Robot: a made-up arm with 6 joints.
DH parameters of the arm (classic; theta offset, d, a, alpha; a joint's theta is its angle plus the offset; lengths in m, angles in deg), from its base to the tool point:
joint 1: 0 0.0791 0.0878 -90
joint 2: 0 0.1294 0.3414 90
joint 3: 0 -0.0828 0.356 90
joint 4: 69.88 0 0.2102 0
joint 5: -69.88 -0.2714 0.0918 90
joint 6: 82.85 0 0.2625 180
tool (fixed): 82.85 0.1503 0 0
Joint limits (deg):
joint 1: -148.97..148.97
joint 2: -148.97..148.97
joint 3: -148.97..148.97
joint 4: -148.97..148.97
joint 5: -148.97..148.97
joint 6: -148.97..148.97
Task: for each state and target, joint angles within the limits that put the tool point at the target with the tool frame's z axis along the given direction. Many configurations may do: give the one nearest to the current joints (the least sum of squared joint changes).
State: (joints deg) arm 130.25 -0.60 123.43 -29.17 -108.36 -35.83
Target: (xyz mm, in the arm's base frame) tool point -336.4 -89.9 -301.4 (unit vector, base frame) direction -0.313 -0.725 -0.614
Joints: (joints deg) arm 111.77 -27.11 144.20 -35.21 -71.80 -55.27
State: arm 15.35 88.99 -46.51 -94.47 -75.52 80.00
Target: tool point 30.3 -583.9 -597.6 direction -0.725 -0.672 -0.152
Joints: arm 9.66 88.00 -77.19 -84.60 -61.72 72.94
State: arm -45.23 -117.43 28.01 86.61 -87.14 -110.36
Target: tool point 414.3 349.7 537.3 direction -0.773 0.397 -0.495
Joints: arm -51.97 -75.20 28.18 126.65 -76.17 -95.43
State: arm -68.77 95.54 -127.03 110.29 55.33 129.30
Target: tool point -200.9 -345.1 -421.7 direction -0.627 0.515 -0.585
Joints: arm -42.78 50.87 -140.15 136.34 47.94 133.88
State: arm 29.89 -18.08 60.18 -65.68 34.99 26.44
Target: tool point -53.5 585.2 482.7 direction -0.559 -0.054 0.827
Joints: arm 26.53 -36.13 72.31 -20.08 7.87 64.26
